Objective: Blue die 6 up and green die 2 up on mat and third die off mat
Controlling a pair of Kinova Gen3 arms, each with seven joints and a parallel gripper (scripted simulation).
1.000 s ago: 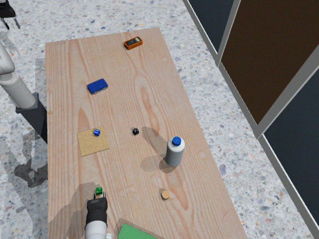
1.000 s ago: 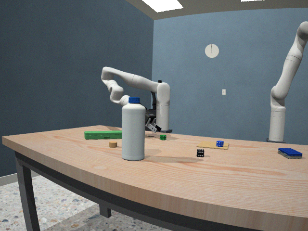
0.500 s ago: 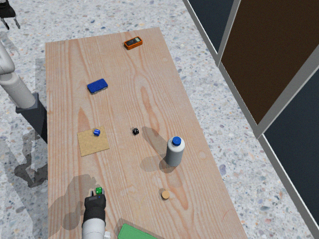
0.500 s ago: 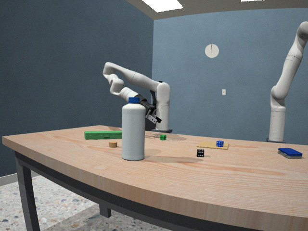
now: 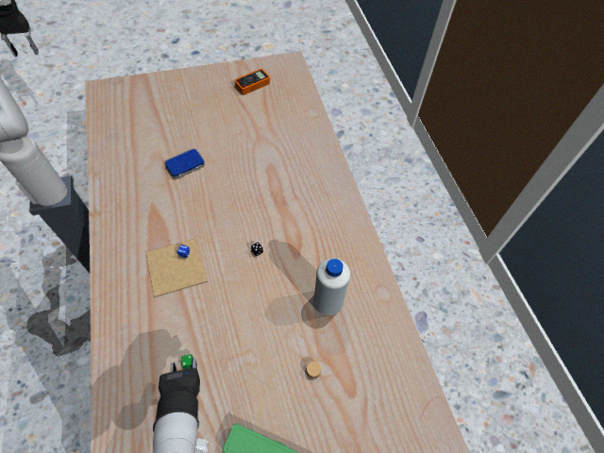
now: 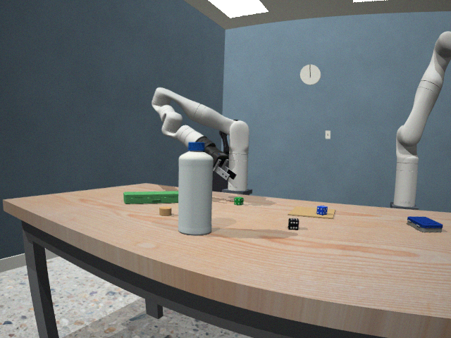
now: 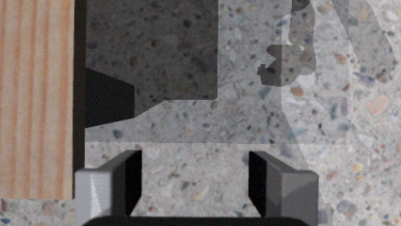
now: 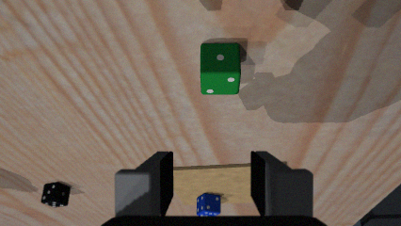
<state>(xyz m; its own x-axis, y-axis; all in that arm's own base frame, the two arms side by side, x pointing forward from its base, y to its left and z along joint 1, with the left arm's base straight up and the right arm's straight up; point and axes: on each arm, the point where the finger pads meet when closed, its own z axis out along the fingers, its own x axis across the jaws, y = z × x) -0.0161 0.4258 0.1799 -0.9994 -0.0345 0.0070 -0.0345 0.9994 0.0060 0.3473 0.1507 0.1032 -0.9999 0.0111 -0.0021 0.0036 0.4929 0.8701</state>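
The green die is 9 cm below my right hand and 4 cm to the left of it. From my right hand the other things lie so: green case: 20 cm to the right, 16 cm ahead, 9 cm below; tan mat: 31 cm to the left, 10 cm below, 1 cm behind; wooden disc: 28 cm ahead, 9 cm below, 4 cm to the right.
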